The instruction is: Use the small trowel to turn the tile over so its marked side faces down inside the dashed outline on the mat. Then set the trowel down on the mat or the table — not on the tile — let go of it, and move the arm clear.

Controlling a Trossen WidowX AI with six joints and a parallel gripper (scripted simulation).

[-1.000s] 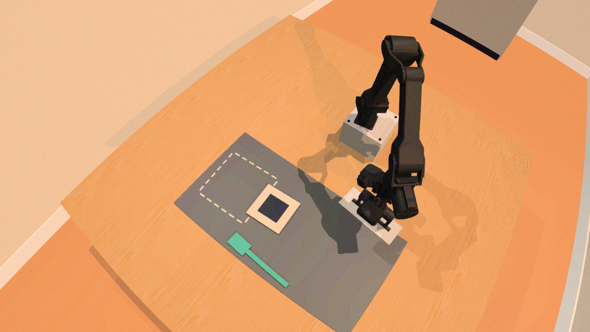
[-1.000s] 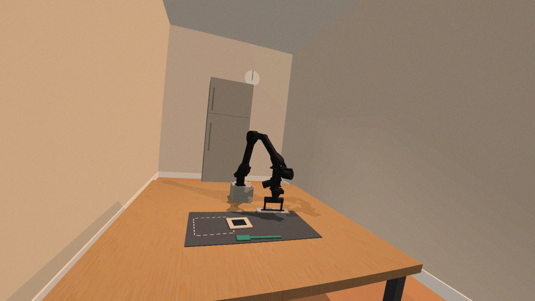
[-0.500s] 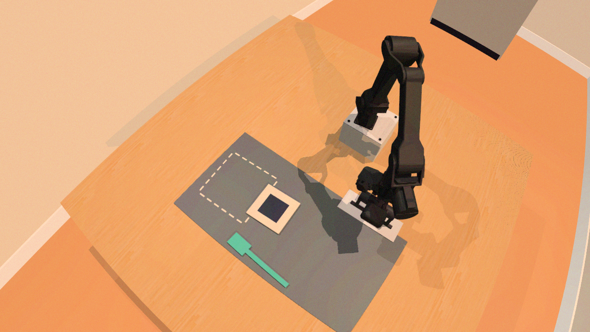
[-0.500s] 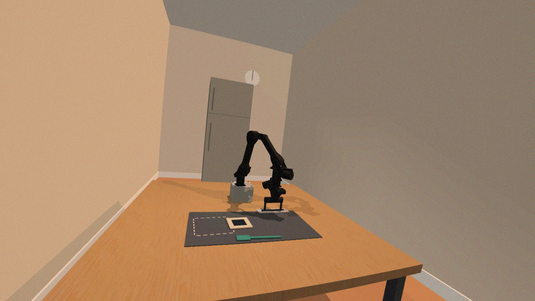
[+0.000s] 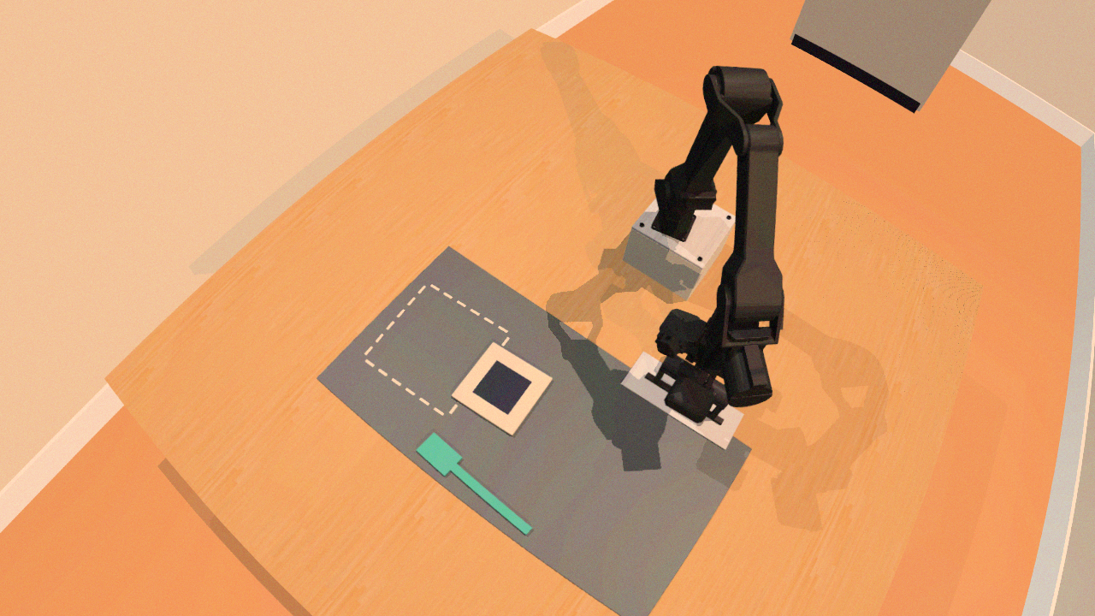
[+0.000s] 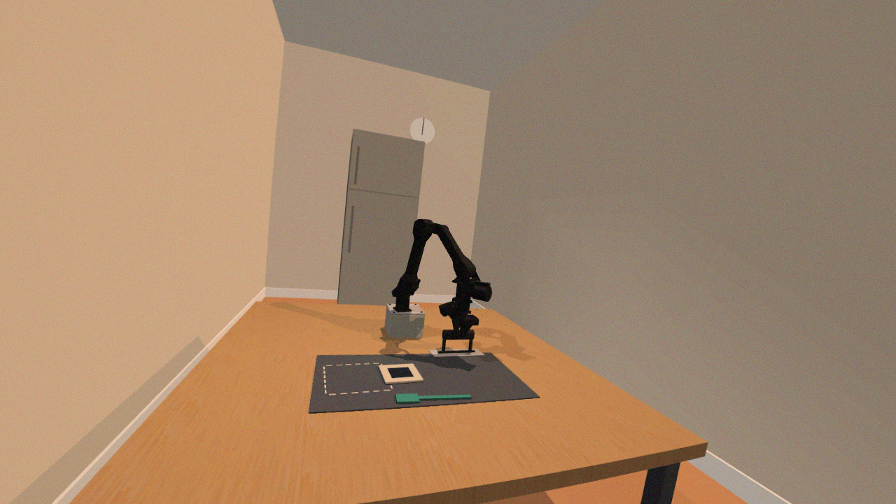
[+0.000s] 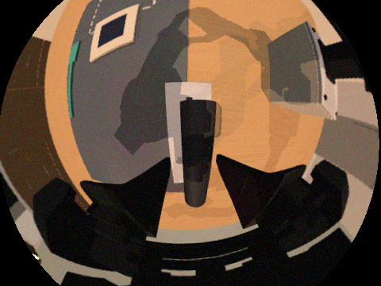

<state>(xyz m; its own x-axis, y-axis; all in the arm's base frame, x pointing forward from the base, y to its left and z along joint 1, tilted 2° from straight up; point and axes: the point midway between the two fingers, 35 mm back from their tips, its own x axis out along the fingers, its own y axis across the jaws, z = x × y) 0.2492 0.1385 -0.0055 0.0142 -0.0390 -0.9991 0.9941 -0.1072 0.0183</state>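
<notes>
Right now my gripper tip is 30 mm above the trowel and 20 mm to the left of it. From my gripper tip the other things lie so: green flat tool (280 mm ahead, 250 mm to the right, 60 mm below); square tile (270 mm to the right, 120 mm ahead, 60 mm below); grey mat (210 mm to the right, 140 mm ahead, 80 mm below).
</notes>
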